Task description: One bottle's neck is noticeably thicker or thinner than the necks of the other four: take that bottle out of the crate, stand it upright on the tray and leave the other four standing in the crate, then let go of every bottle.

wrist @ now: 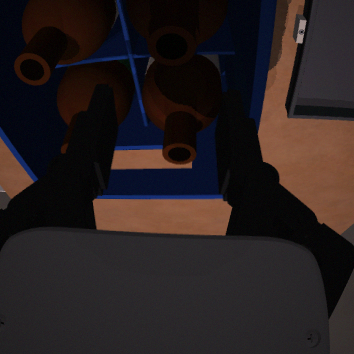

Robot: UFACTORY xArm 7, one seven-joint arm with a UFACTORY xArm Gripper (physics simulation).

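Places are measured from the arm's base along level axes (x ahead, y left, z up), in centimetres.
Where they show: gripper, fingertip midpoint: (166, 107).
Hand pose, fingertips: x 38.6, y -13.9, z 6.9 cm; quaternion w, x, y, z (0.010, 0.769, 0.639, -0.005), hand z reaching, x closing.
Things, the pixels of their top centre, and the offset from my fingertips. "pt": a spot on its surface instead. Level surfaces: height alone.
- blue crate, surface spot: (160, 197) pt dx +12.4, dy -2.8, dz -2.4 cm
- dark grey object, surface spot: (327, 65) pt dx +11.1, dy +17.1, dz -19.4 cm
- small pale fitting, surface spot: (301, 31) pt dx +5.8, dy +12.5, dz -18.3 cm
- wood-coloured table, surface height: dz -19.9 cm
The blue crate (160, 197) holds several brown bottles, four of them in view. One bottle (182, 90) at the near right has its neck between my open fingers, with space on both sides. Another bottle (72, 90) at the near left is partly hidden behind my left finger. A bottle (67, 30) at the upper left shows its whole mouth. A bottle (172, 45) at the upper right has the widest-looking mouth. My gripper (166, 107) is open and holds nothing. A fifth bottle does not show. I cannot identify the tray for certain.
A dark grey object (327, 65) with a raised edge and a small pale fitting (301, 31) lies right of the crate. Blue dividers (132, 60) separate the crate's compartments. The wood-coloured table (160, 215) shows around the crate. A grey surface shows at the lower right edge.
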